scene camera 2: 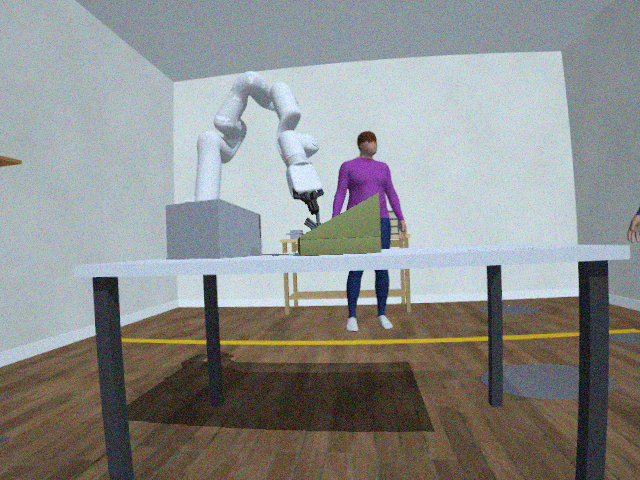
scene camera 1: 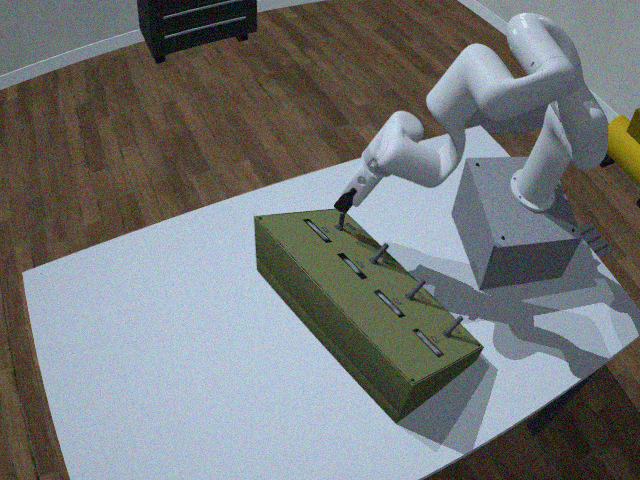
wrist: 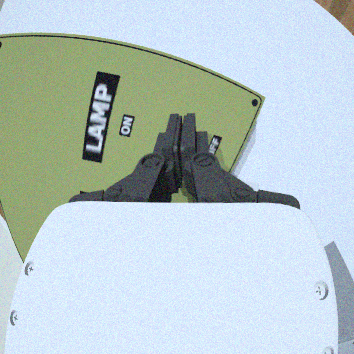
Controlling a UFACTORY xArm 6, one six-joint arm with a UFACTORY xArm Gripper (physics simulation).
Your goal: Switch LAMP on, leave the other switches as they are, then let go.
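Places are measured from the arm's base along level axes (x left, y back, z up), in centimetres.
Pixels of known places: gripper, fingertip midpoint: (scene camera 2: 315, 212) (scene camera 1: 340, 209) (wrist: 184, 132); arm's base, origin of the base link: (scene camera 2: 205, 209) (scene camera 1: 532, 190).
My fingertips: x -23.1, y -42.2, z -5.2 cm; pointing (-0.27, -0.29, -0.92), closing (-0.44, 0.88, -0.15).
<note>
For each thing: its middle in the pictures, then the offset to it from my fingertips. "*": a spot on its surface instead.
- olive sloped switch box, body centre: (wrist: 104, 221) (scene camera 1: 364, 303) (scene camera 2: 335, 235) dx +20.2, dy -7.2, dz -6.9 cm
- LAMP label, body centre: (wrist: 97, 119) (scene camera 1: 317, 230) dx +2.2, dy -7.5, dz -0.7 cm
- partly covered OFF label, surface spot: (wrist: 215, 145) * dx +1.2, dy +2.6, dz -5.9 cm
- LAMP lever, body centre: (scene camera 1: 341, 219) (scene camera 2: 317, 217) dx +1.7, dy -0.6, dz -1.4 cm
The olive sloped switch box (scene camera 1: 330, 289) (scene camera 2: 356, 232) (wrist: 55, 65) stands on the white table. In the wrist view it bears the LAMP label (wrist: 101, 117), an ON label (wrist: 127, 125) and a partly covered OFF label (wrist: 215, 145). The LAMP lever (scene camera 1: 340, 222) (scene camera 2: 317, 218) is at the box's far end in scene camera 1, more upright than the other levers; the fingers hide it in the wrist view. My gripper (scene camera 1: 341, 208) (scene camera 2: 314, 212) (wrist: 184, 132) is shut with nothing between the fingers. Its tips are at the lever's top, seemingly touching; exact contact is unclear.
Three other levers, the nearest one (scene camera 1: 379, 253), a middle one (scene camera 1: 415, 289) and the last one (scene camera 1: 452, 326), lean toward the grey arm base (scene camera 1: 522, 206) (scene camera 2: 206, 227). A person (scene camera 2: 367, 180) stands behind the table (scene camera 1: 180, 335) (scene camera 2: 439, 255).
</note>
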